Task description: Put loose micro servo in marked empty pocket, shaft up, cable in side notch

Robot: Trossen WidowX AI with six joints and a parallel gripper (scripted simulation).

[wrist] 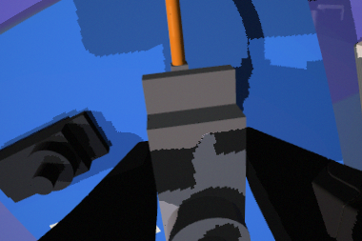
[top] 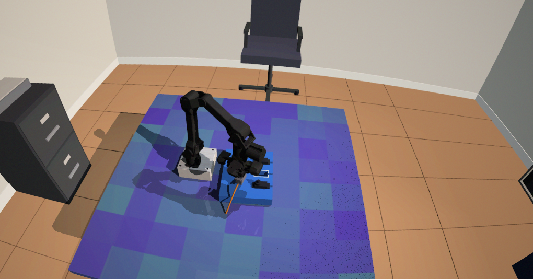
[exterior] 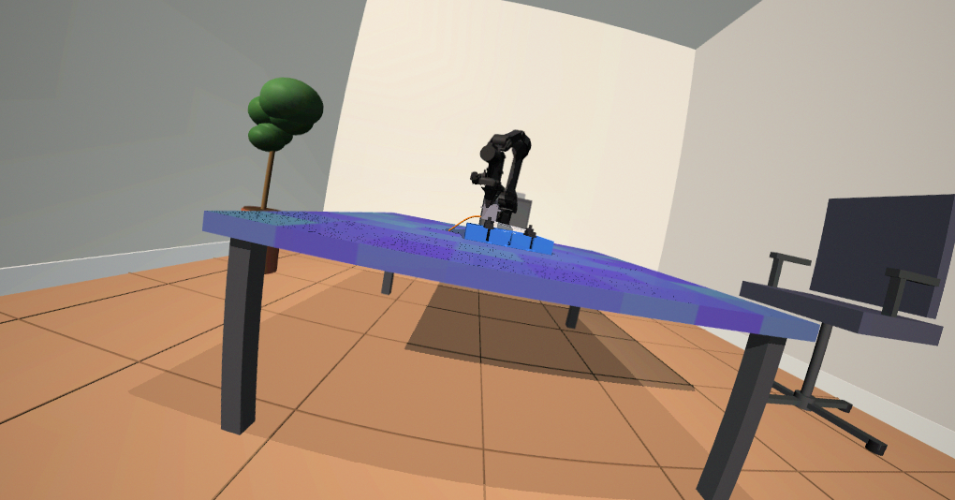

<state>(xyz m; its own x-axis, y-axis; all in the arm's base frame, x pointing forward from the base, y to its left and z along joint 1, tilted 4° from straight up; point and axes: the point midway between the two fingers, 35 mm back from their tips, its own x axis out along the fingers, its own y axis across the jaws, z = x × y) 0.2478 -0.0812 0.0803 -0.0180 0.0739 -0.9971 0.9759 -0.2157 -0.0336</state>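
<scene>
Now: gripper tip 10 cm above the blue deck, 8 cm to the right of it and 2 cm past it.
</scene>
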